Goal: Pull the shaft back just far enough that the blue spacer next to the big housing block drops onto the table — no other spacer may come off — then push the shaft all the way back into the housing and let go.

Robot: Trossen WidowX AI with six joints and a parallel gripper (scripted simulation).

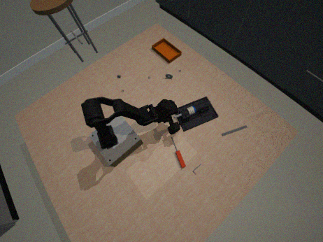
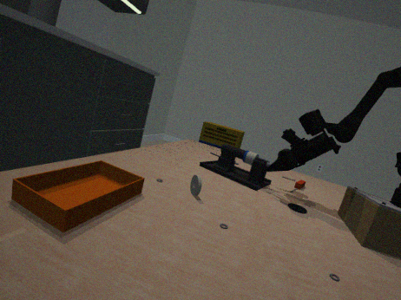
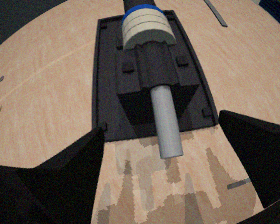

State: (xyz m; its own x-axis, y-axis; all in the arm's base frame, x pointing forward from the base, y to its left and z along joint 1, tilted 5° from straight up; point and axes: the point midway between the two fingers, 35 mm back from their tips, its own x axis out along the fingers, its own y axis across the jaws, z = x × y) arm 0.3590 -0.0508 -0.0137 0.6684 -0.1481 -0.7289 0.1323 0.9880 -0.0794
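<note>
The grey shaft is 4 cm ahead of my gripper tip, 1 cm to the right of it and 1 cm above it. From my gripper tip the other things lie so: blue spacer: 10 cm ahead, 1 cm to the right, 1 cm above; dark fixture base: 13 cm ahead, 2 cm to the right, 2 cm below; pale spacer: 6 cm ahead, 1 cm to the right, 1 cm above.
</note>
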